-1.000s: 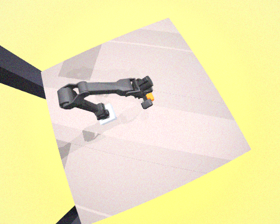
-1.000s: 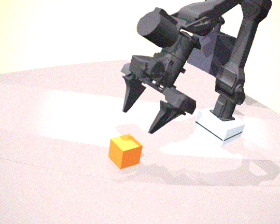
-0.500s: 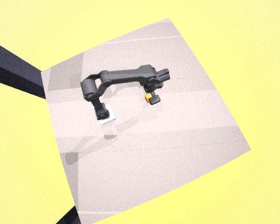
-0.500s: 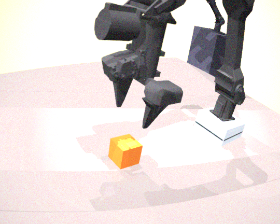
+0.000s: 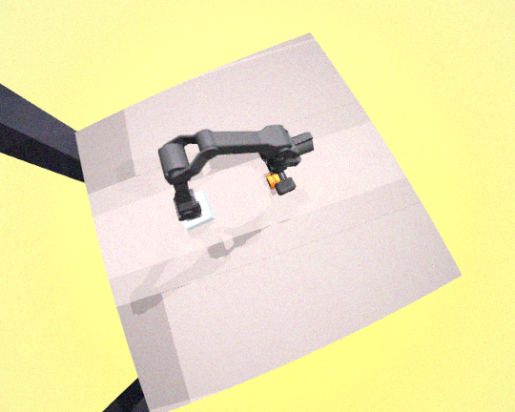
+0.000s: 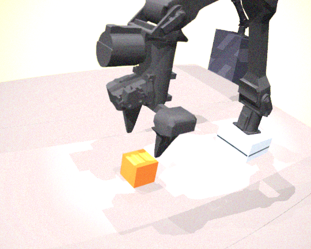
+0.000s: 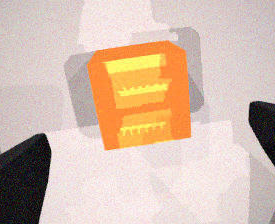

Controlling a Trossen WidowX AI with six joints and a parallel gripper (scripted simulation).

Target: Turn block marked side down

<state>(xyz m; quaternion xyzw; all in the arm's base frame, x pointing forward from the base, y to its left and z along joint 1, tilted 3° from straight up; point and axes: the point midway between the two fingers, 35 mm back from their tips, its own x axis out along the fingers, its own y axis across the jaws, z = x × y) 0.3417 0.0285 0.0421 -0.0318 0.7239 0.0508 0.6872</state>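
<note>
Right now the orange block is 1 cm behind my gripper tip and 6 cm below it.
</note>
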